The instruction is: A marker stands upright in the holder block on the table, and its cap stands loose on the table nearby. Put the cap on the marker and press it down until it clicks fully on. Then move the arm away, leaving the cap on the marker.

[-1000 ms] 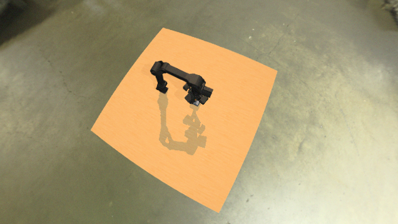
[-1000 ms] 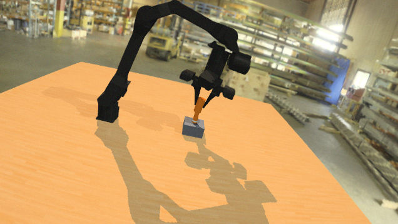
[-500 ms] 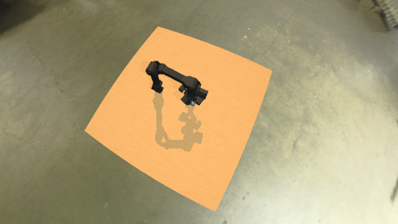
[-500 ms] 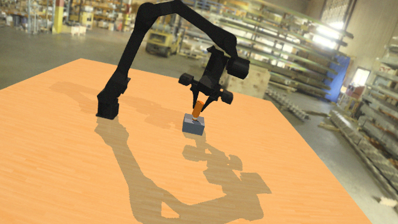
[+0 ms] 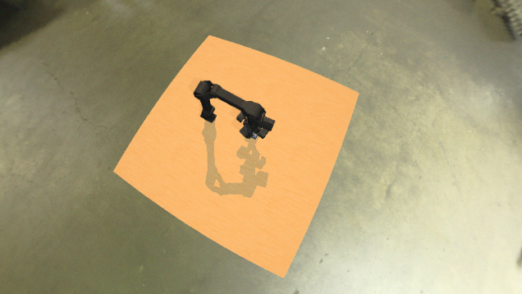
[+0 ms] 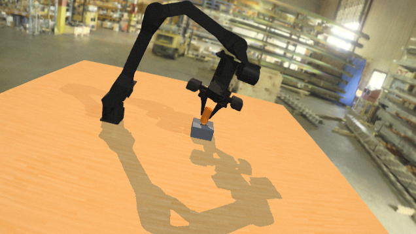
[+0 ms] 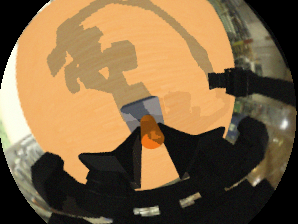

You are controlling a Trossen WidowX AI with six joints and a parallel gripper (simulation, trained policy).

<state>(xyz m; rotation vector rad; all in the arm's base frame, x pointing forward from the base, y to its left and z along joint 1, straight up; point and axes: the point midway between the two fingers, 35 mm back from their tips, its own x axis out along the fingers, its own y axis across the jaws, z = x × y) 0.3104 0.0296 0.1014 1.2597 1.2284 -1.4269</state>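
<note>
Right now the orange marker is right at my gripper tip. Round my gripper tip: grey holder block 5 cm below; then orange cap 1 cm above.
</note>
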